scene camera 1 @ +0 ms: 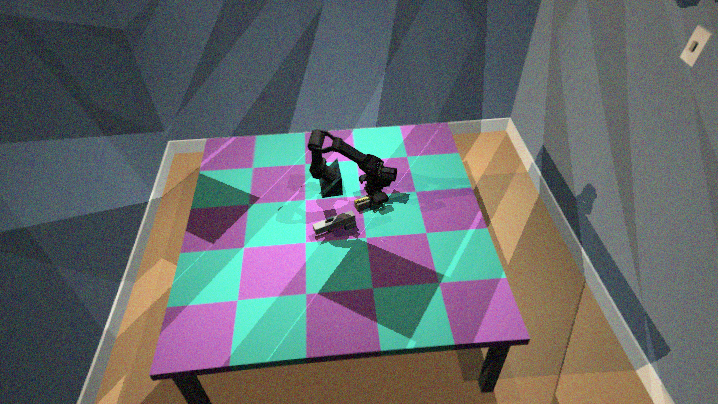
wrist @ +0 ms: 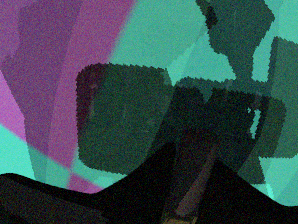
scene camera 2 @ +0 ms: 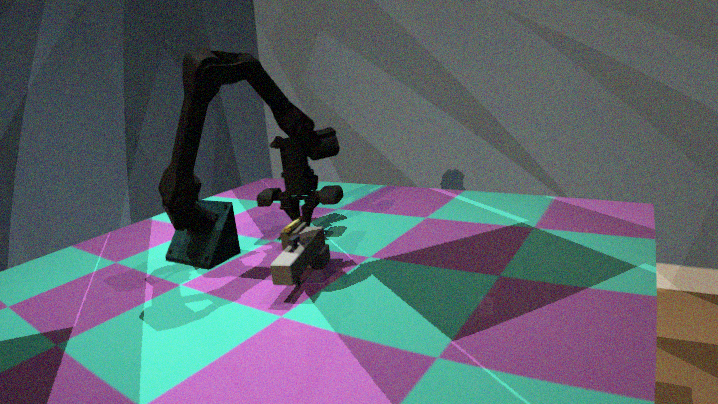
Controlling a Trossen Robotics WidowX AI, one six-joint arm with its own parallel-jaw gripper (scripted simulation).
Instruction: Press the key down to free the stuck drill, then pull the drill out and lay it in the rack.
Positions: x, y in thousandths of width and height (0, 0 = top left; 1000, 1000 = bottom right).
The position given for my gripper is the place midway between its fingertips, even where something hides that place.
Observation:
In view: my gripper (scene camera 2: 424, 575).
My gripper shows as well in the wrist view (wrist: 612, 681).

